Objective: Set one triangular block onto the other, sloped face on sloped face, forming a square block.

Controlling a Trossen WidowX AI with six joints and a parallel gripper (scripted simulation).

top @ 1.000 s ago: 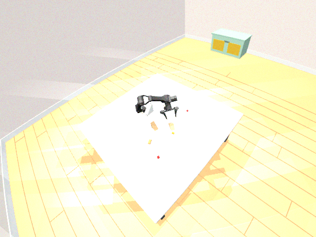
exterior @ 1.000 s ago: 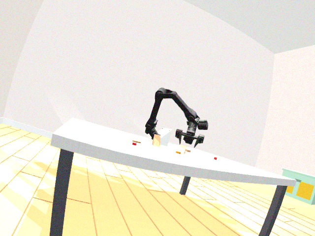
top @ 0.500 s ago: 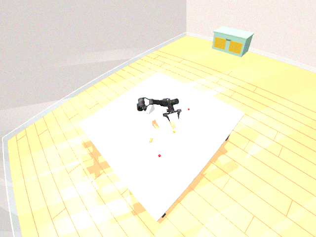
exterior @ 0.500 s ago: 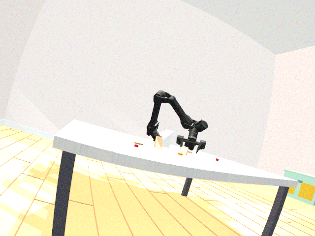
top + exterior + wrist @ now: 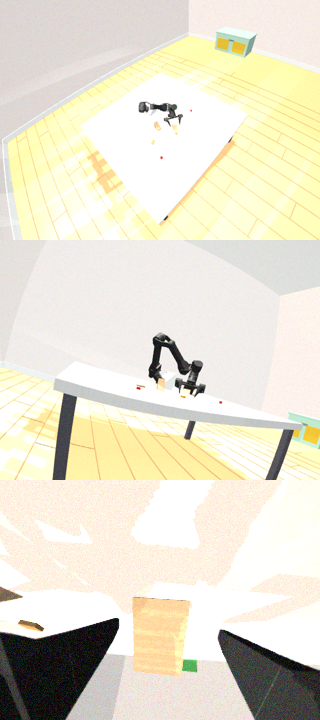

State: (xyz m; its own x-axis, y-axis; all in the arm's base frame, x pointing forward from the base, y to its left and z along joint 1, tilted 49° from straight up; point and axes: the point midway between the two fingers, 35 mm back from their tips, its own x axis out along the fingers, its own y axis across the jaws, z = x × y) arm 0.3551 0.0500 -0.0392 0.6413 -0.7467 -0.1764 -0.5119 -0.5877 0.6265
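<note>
The tan triangular block lies 10 mm to the right of my gripper tip, 10 mm ahead of it and 10 mm above it. Also, from my gripper tip: orange piece 60 mm ahead, 50 mm to the right, 10 mm below; then tan stick 240 mm behind, 160 mm to the left.
</note>
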